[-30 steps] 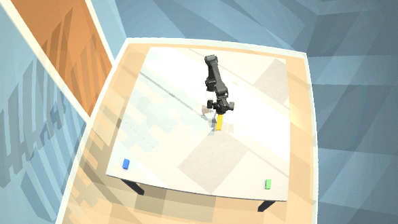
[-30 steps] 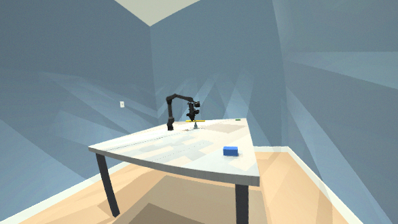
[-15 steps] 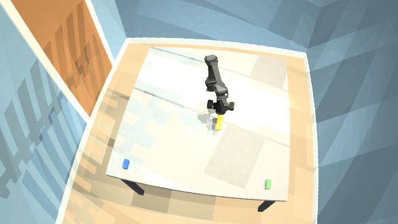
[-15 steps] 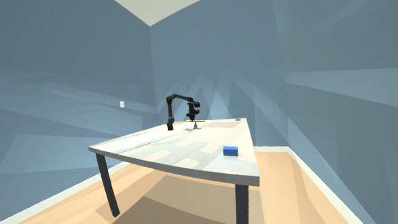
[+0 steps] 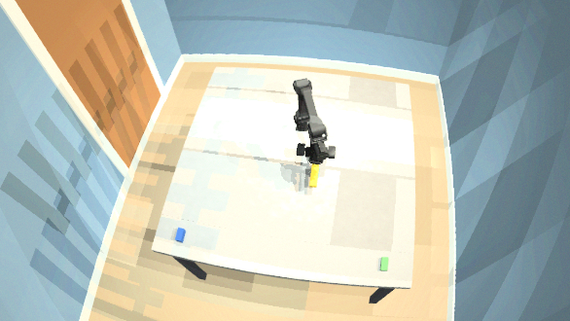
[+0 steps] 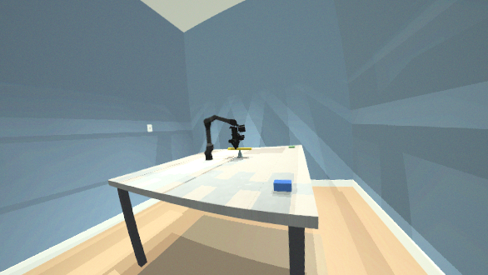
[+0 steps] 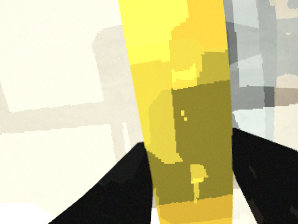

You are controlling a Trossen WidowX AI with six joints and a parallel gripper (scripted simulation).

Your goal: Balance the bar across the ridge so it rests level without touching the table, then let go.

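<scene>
Right now my gripper tip is 30 mm short of the yellow bar. Also, from my gripper tip: green block 480 mm ahead, 390 mm to the left, 70 mm below; blue block 480 mm ahead, 610 mm to the right, 60 mm below.
</scene>
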